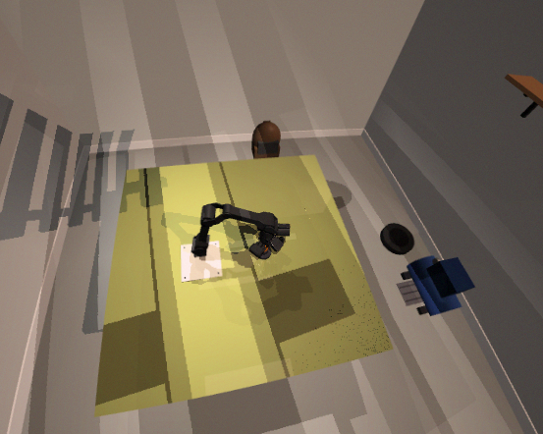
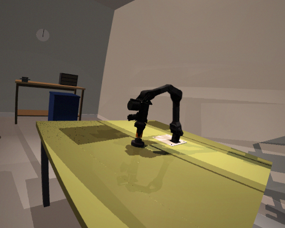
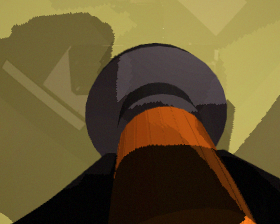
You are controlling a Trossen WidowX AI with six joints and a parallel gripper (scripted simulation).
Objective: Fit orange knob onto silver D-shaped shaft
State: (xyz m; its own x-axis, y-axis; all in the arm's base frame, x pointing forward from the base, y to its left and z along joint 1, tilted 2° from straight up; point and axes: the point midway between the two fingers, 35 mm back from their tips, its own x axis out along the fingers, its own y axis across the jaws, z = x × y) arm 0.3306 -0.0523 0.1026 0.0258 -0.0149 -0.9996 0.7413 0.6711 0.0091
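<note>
My gripper tip is 3 cm above the round black pedestal. From my gripper tip the other things lie so: orange knob (3 cm above).
</note>
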